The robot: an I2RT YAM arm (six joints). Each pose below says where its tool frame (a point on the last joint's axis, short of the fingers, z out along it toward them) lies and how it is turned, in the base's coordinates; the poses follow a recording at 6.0 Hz.
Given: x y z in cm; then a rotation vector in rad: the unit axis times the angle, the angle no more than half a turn.
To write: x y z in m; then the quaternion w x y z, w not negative. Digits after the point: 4 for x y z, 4 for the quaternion.
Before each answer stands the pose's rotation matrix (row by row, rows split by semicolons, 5 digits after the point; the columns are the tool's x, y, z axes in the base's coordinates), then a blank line. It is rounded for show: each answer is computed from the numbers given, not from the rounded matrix.
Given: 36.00 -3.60 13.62 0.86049 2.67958 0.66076
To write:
-0.79431 0.48647 0.36390; 0.59988 0.72272 0.34325; -0.09602 0.49094 -0.86588

0.3600 -0.0360 0.1362 0.1250 0.2953 0.9196 0.2268
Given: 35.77 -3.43 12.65 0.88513 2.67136 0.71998
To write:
-0.78899 0.49449 0.36465; 0.61076 0.69574 0.37804; -0.06677 0.52099 -0.85095

0.3577 -0.0343 0.1265 0.1181 0.3026 0.9132 0.2461
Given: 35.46 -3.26 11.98 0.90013 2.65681 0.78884
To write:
-0.78582 0.49493 0.37085; 0.61711 0.66694 0.41756; -0.04067 0.55699 -0.82952

0.3546 -0.0326 0.1198 0.1136 0.3069 0.9059 0.2690
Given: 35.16 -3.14 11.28 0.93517 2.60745 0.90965
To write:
-0.77144 0.49649 0.39798; 0.63630 0.60466 0.47907; -0.00278 0.62281 -0.78237

0.3516 -0.0314 0.1128 0.1127 0.3187 0.8886 0.3100
